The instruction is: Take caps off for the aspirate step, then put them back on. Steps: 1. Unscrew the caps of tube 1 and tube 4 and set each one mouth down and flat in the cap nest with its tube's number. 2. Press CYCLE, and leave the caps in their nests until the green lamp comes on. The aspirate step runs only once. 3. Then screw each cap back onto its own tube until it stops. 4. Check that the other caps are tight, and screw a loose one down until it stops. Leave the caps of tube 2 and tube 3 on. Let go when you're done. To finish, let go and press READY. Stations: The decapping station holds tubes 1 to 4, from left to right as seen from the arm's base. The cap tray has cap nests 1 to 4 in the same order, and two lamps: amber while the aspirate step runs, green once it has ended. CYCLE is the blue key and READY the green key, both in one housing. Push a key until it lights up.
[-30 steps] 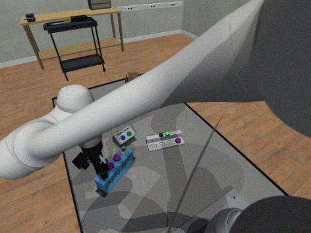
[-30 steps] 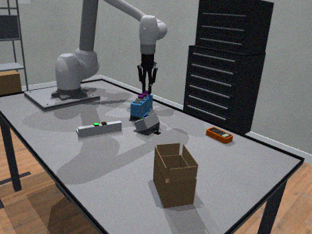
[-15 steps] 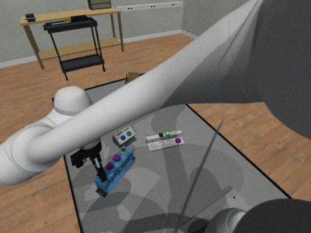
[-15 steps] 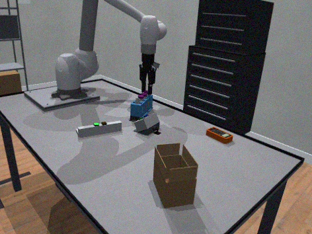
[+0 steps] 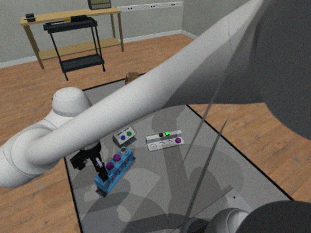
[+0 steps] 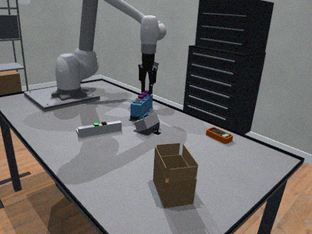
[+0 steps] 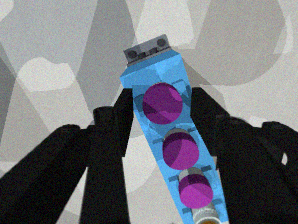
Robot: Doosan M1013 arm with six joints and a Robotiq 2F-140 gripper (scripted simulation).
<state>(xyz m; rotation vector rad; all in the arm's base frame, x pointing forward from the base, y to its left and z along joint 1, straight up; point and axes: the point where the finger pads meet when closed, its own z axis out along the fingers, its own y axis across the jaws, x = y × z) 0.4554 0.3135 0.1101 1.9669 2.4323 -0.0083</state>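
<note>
My hand is 3 cm above the purple cap. Round my hand: grey key housing: 23 cm ahead, 19 cm to the right, 9 cm below; green ready key: 22 cm ahead, 21 cm to the right, 7 cm below; blue cycle key: 21 cm ahead, 17 cm to the right, 7 cm below.
</note>
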